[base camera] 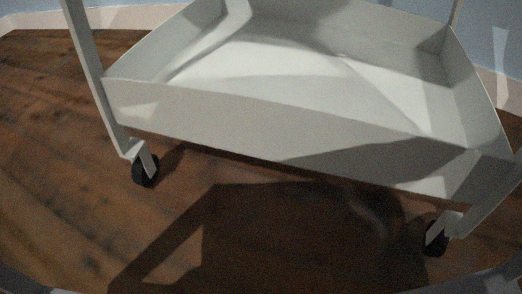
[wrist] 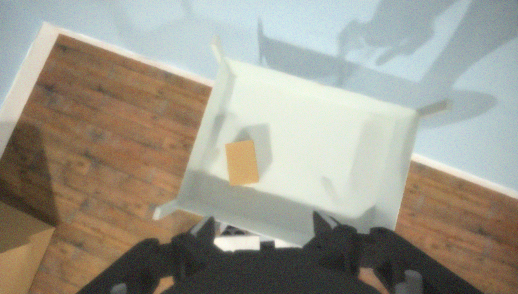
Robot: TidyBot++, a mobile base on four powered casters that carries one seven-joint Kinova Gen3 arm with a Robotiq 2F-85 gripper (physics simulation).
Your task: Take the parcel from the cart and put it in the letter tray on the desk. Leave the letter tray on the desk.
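Frame: origin at the arm's base, x ahead, y left, z up, level; centimetres.
Seen in the pictures: gripper, between the fingertips: (wrist: 263, 224).
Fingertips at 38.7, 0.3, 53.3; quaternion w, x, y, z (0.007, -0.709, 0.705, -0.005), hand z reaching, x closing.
Observation:
A point is followed by its place in that frame, as x, y, z.
The parcel, an orange-tan box (wrist: 242, 163) {43.9, 4.4, 31.6}, lies in the white cart (base camera: 280, 122) {29.0, -0.9, -21.7} (wrist: 310, 150) {46.1, -11.5, 26.6}, toward the left side of its upper tray in the wrist view. My gripper (wrist: 263, 224) {38.7, 0.3, 53.3} is open, with nothing between its fingers. It hangs above the cart's near edge, and the parcel shows beyond the fingertips and a little left of the midline between them. In the base camera view the cart's lower tray and two black casters show. The letter tray and the desk cannot be made out in either view.
A blue wall (wrist: 165, 30) {96.9, 35.5, 5.7} with a pale skirting board stands close behind the cart. A brown box-like object (wrist: 30, 250) {-1.0, 137.2, -30.7} shows at the lower left of the wrist view. Cart posts (base camera: 92, 75) {35.1, 18.7, -18.8} rise at the corners. Wooden floor (base camera: 50, 150) {44.1, 43.6, -39.6} surrounds the cart.

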